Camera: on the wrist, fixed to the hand. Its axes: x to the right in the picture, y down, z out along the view.
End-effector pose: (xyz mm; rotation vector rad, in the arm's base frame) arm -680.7 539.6 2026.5 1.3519 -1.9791 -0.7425
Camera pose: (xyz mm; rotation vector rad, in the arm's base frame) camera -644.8 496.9 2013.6 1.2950 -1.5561 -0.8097
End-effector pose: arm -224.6 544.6 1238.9 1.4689 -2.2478 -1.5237
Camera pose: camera -198.5 505.9 1205.7 1.5871 -1.7636 -1.4989
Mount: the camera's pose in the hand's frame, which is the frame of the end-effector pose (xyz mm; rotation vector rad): 27.8 -44.4 -23.1 -0.2855 0.2602 -0.0868
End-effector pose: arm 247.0 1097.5 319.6 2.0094 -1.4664 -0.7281
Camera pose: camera 300.0 1084.9 301.9 1.8746 -1.0683 -0.6425
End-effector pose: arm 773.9 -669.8 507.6 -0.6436 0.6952 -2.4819
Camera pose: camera 725.7 -643.6 524.0 -0.4601 1.1580 -2.5971
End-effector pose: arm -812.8 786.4 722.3 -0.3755 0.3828 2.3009
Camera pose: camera -795.6 825.0 683.7 -0.8230 0.1588 2.2292
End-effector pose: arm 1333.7 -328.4 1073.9 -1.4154 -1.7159 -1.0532
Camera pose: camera 1284.9 -340.5 1101.2 -1.3113 -1.4930 -1.5081
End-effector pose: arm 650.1 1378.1 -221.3 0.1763 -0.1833 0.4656
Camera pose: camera 698.0 1355.8 -243.3 -0.1556 0.0142 0.3672
